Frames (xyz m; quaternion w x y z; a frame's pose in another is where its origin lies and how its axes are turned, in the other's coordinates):
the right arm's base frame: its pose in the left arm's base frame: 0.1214 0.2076 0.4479 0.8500 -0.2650 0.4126 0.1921
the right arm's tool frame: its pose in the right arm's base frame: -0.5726 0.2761 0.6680 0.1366 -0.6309 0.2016 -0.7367
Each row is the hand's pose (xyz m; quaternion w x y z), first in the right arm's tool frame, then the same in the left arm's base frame.
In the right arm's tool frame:
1: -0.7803 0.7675 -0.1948 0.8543 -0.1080 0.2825 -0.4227
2: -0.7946 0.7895 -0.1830 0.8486 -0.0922 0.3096 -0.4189
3: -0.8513 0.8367 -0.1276 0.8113 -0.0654 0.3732 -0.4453
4: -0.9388 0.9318 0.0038 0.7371 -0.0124 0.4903 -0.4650
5: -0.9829 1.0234 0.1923 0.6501 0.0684 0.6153 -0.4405
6: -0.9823 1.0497 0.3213 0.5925 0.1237 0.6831 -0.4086
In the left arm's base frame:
1: -0.5017 -0.1241 0.7894 0.2337 0.6341 0.4181 0.6070
2: -0.4992 -0.1470 0.7722 0.2154 0.6185 0.4202 0.6281
3: -0.4898 -0.1978 0.6957 0.1959 0.5568 0.4511 0.6695
4: -0.4385 -0.2942 0.5473 0.1453 0.4407 0.4825 0.7429
5: -0.3175 -0.3756 0.3904 0.0513 0.3135 0.4832 0.8158
6: -0.2200 -0.3906 0.3032 0.0175 -0.2366 -0.4702 -0.8501

